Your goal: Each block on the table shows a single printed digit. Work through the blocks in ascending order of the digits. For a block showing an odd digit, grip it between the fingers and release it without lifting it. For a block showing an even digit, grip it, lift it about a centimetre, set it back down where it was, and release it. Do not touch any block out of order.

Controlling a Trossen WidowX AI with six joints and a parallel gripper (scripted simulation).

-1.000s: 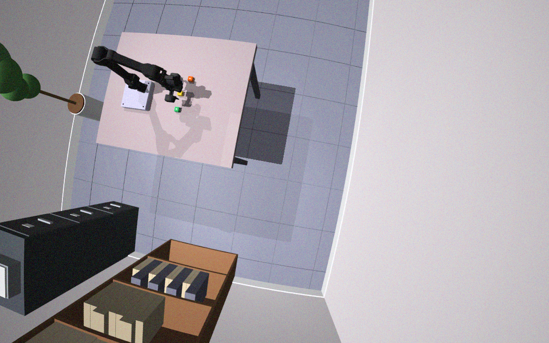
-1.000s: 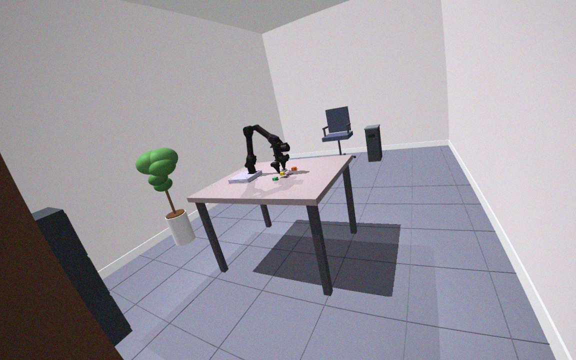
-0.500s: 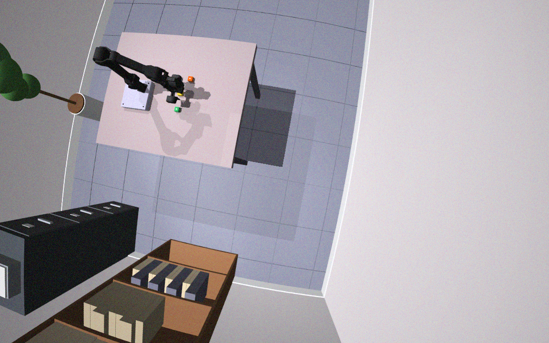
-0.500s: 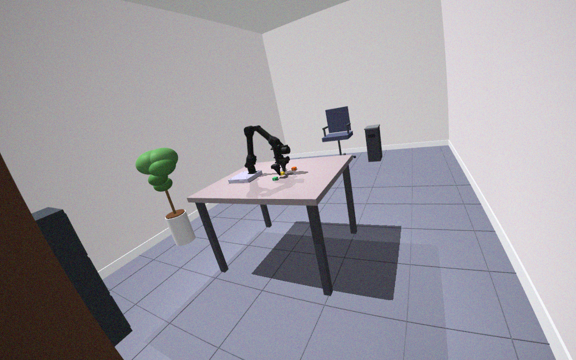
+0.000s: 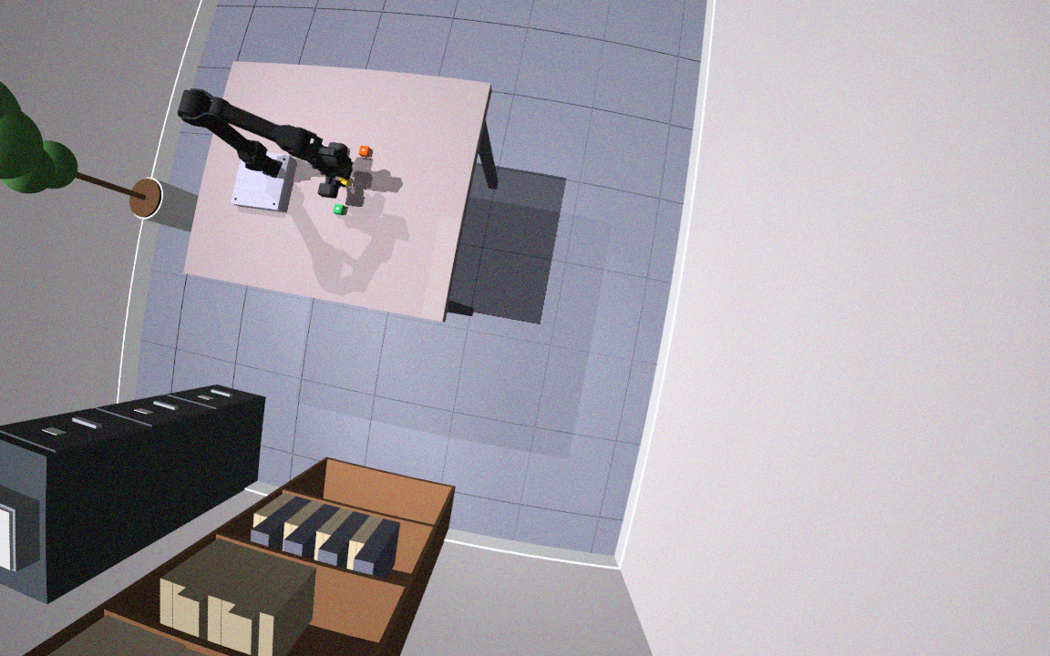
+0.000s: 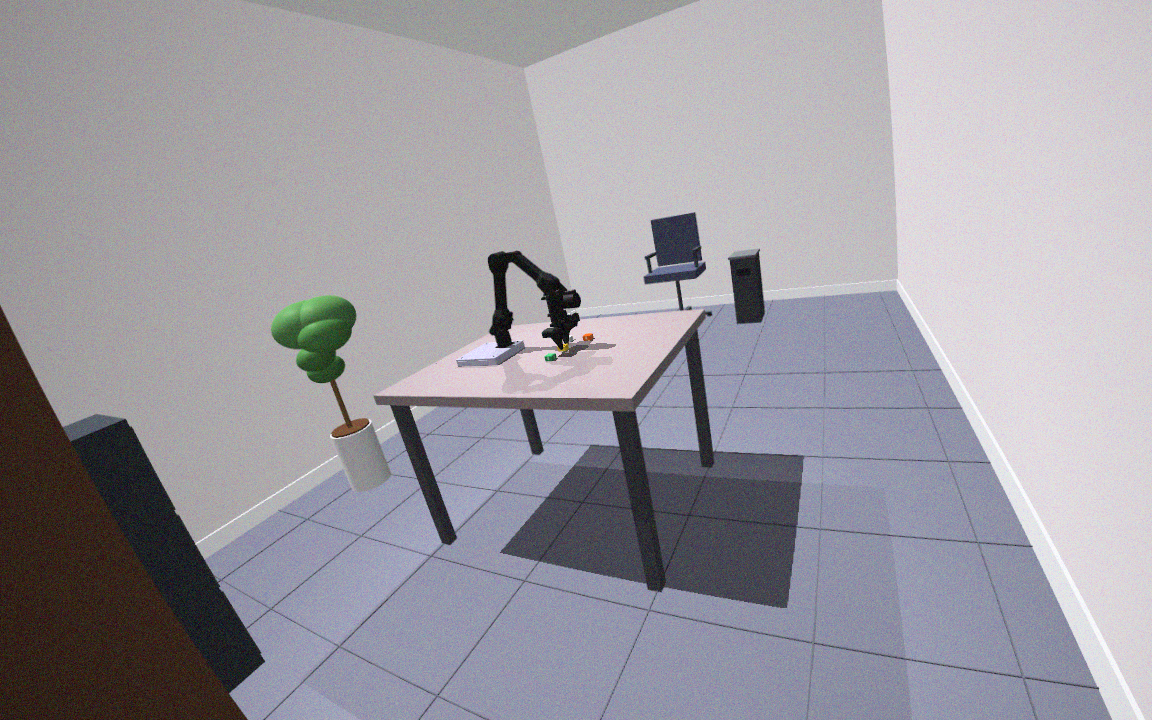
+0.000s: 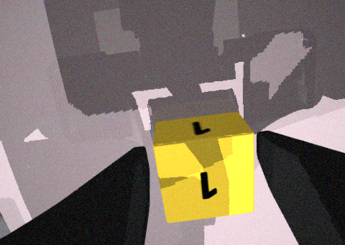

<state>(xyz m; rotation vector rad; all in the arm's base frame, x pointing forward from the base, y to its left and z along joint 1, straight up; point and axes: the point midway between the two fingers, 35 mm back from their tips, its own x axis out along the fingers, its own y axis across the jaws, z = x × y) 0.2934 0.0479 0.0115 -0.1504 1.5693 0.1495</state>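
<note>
Now: gripper tip 10 mm past the yellow block. From my gripper tip the other things lie so: green block 110 mm to the right, 20 mm ahead; then orange block 130 mm to the left, 20 mm ahead; then white block 100 mm to the left, 70 mm behind.
</note>
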